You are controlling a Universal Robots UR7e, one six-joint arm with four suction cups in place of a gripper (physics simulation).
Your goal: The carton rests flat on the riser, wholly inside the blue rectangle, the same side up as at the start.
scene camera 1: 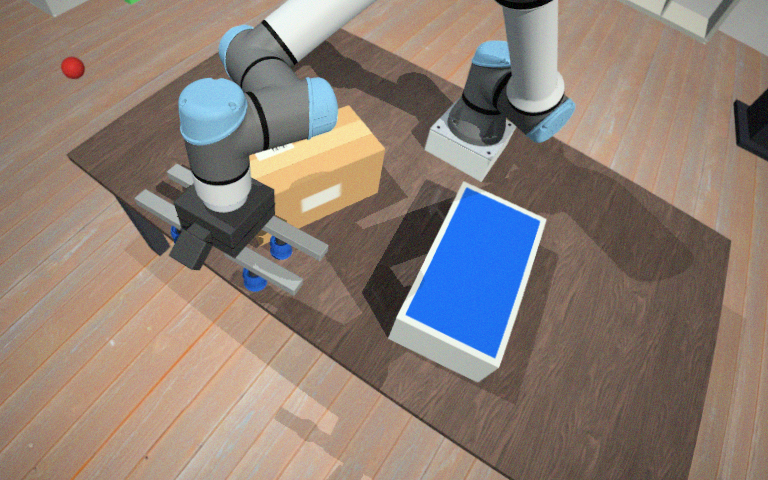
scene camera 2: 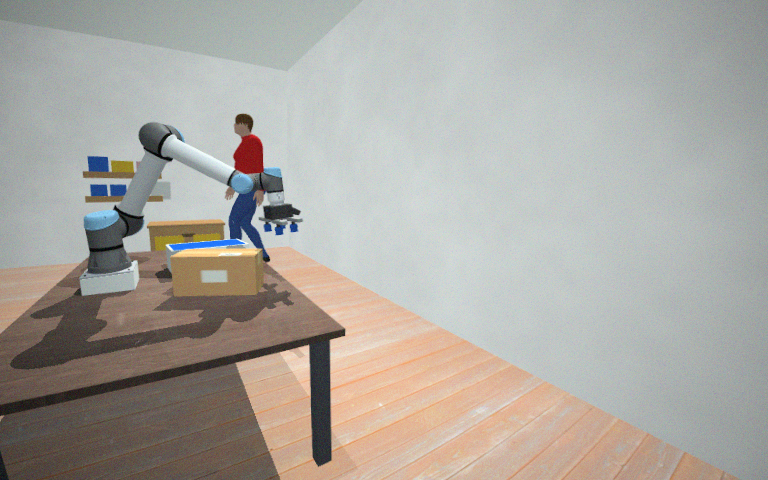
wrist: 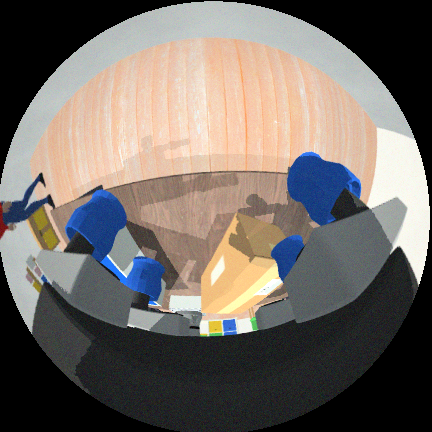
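Where they show: end effector, tool point: point(scene camera 2: 280, 231) point(wrist: 208, 235); arm's base, origin of the base link: point(scene camera 1: 475, 126) point(scene camera 2: 110, 268) point(wrist: 188, 312).
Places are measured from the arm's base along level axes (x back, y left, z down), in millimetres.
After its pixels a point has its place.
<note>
The brown carton point(scene camera 1: 356, 180) @[x -334, y -170, z -8 mm] point(scene camera 2: 243, 278) @[x -429, y -401, z 11 mm] point(wrist: 225, 287) @[x -446, y -233, z -73 mm] stands on the table beside the riser. It has a white label on a long side and a printed label on its taped top. The pale riser point(scene camera 1: 441, 353) @[x -588, y 157, z 20 mm] point(scene camera 2: 168, 261) @[x -227, y 181, z 35 mm] stands apart from it, with the blue rectangle point(scene camera 1: 475, 271) @[x -429, y 146, z -41 mm] point(scene camera 2: 206, 245) @[x -395, y 113, z -41 mm] on top and nothing on it. My gripper point(scene camera 1: 226, 249) @[x -655, y -230, z -138 mm] point(scene camera 2: 279, 228) point(wrist: 212, 237) @[x -655, y -230, z -138 mm] is open: its blue cups hang level in the air and hold nothing. It is higher than the carton's top and off to its side, towards the table's long edge. In scene camera 1 the gripper and arm hide part of the carton.
The dark table point(scene camera 1: 623, 339) @[x -336, y 530, z 79 mm] point(scene camera 2: 141, 353) @[x -78, y -711, z 79 mm] bears the arm's white base block point(scene camera 1: 461, 155) @[x -88, y 2, z 30 mm] point(scene camera 2: 110, 281) @[x 1, y -90, z 34 mm]. A person in a red top point(scene camera 2: 249, 153) stands beyond the table, near a wooden cabinet point(scene camera 2: 186, 224). A red ball point(scene camera 1: 72, 67) shows over the floor at the upper left.
</note>
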